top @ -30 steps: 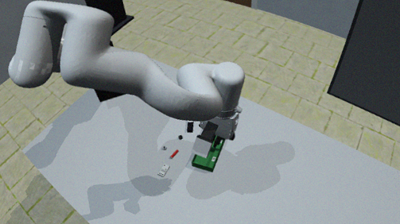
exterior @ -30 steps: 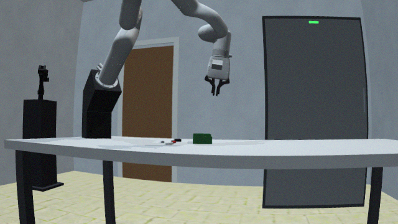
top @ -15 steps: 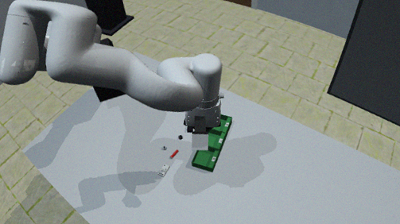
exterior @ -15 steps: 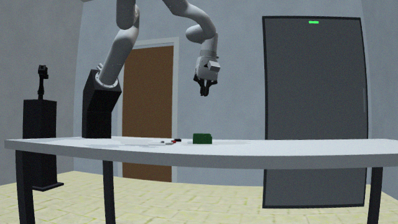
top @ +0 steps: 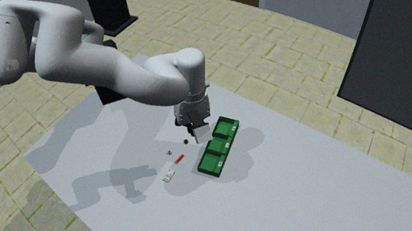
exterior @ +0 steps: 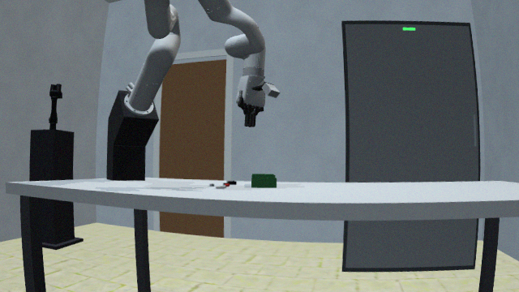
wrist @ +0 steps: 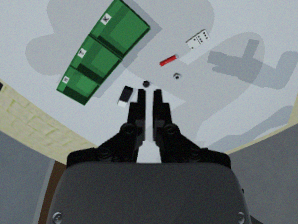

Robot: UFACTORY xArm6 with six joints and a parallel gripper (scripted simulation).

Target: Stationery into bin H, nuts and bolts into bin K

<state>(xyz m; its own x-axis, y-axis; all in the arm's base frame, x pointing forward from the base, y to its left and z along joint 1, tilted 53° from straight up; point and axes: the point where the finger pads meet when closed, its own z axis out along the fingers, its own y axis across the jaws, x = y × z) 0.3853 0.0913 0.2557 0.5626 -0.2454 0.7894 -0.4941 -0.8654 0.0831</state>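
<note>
Right now my hand is 21 cm above the green three-compartment bin, 10 cm to the right of it and 4 cm short of it. Round my hand: black nut: 22 cm below, 10 cm behind, 7 cm to the left; then red stick: 22 cm below, 8 cm behind, 2 cm to the right; then white domino: 22 cm below, 10 cm to the right, 8 cm behind.
</note>
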